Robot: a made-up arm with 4 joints. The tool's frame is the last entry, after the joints.
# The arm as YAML. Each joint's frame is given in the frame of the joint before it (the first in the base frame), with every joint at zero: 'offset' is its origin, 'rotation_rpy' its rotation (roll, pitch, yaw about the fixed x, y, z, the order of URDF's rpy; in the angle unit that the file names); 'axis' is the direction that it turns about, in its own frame. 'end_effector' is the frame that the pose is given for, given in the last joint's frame.
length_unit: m
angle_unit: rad
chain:
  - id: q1
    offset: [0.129, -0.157, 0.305]
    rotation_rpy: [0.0, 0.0, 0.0]
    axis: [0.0, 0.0, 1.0]
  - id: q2
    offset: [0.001, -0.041, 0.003]
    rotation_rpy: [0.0, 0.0, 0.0]
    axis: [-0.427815, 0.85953, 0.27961]
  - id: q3
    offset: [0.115, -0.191, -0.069]
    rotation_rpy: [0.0, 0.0, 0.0]
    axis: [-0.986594, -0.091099, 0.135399]
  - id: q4
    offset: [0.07, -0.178, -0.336]
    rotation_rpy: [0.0, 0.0, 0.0]
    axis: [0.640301, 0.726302, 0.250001]
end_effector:
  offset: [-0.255, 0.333, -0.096]
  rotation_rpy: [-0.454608, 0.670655, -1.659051]
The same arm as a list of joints. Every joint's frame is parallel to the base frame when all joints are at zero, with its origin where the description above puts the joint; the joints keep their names.
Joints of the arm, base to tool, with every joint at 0 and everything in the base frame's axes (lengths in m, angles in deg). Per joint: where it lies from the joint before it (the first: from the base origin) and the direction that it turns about. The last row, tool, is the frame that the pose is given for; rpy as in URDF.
q1: axis 0 0 1 origin 0.129 -0.157 0.305
q2: axis -0.427815 0.85953 0.27961 origin 0.001 -0.041 0.003
q3: axis -0.986594 -0.091099 0.135399 origin 0.115 -0.191 -0.069
q4: axis 0.640301 0.726302 0.250001 origin 0.07 -0.178 -0.336
tool: origin -0.255 0.333 -0.096 rpy -26.05 38.43 -95.06

